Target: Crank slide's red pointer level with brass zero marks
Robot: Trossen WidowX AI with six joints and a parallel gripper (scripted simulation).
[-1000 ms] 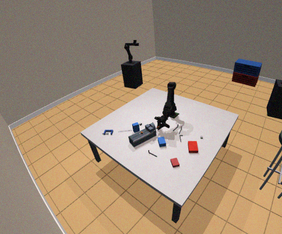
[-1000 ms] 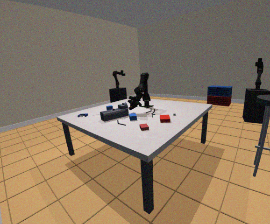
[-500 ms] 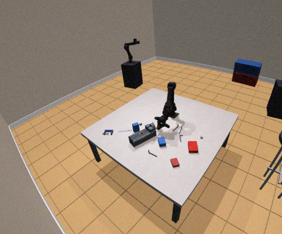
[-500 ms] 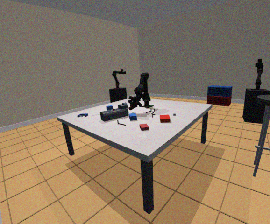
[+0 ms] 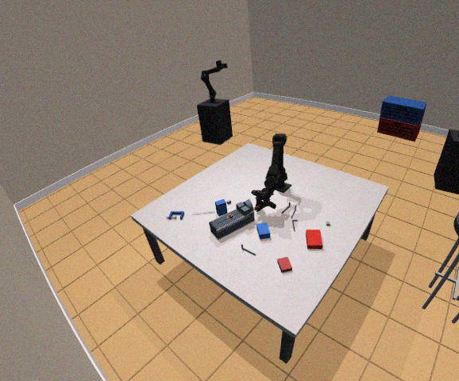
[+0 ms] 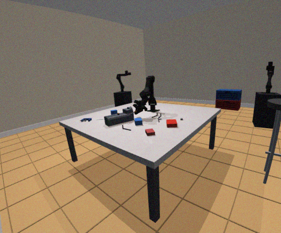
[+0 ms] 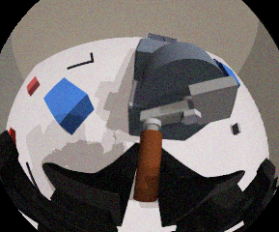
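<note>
My gripper tip is 20 mm below the brown crank handle, 20 mm past it and 10 mm to the right of it. From my gripper tip the other things lie so: red pointer: 140 mm ahead, 90 mm to the right, 30 mm above.
</note>
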